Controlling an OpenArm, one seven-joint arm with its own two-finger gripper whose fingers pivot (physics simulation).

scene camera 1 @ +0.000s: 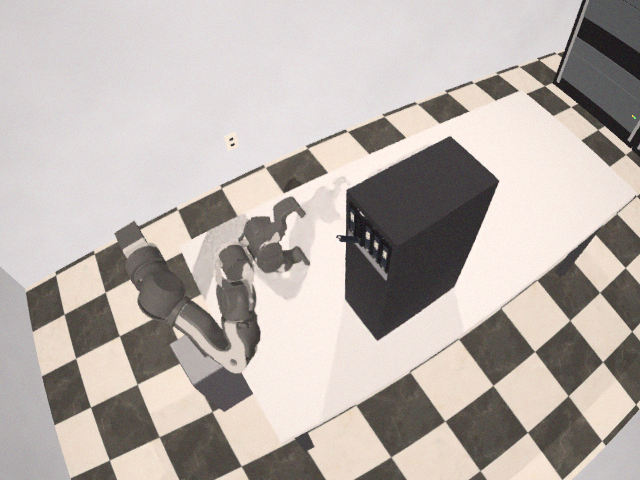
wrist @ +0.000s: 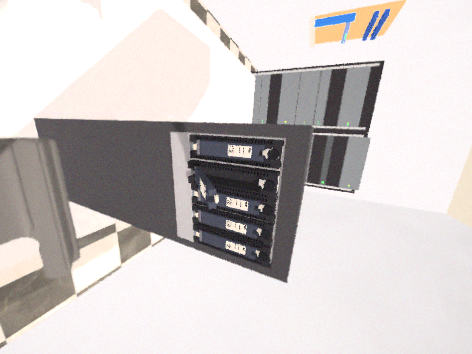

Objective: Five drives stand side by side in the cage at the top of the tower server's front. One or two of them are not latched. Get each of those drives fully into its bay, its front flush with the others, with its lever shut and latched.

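Note:
The black tower server (scene camera 1: pixel 422 193) (wrist: pixel 120 170) stands upright on the table, with five drives in its cage. In the wrist view the drives are stacked. The second drive from the top (wrist: pixel 240 183) has its lever (scene camera 1: pixel 347 238) (wrist: pixel 204 188) swung out; how deep this drive sits is hard to tell. The top drive (wrist: pixel 240 150), third drive (wrist: pixel 237 203), fourth drive (wrist: pixel 236 227) and bottom drive (wrist: pixel 235 247) have levers lying shut across their fronts. My gripper (scene camera 1: pixel 306 237) is open and empty, apart from the lever, in front of the cage. One finger shows at the wrist view's left edge.
The white table (scene camera 1: pixel 305 361) (wrist: pixel 165 310) carries the tower. The arm's base (scene camera 1: pixel 222 384) is at the table's near-left end. A dark rack cabinet (scene camera 1: pixel 599 67) (wrist: pixel 337 95) stands beyond the table. A wall outlet (scene camera 1: pixel 231 141) and an orange wall panel (wrist: pixel 327 35) show.

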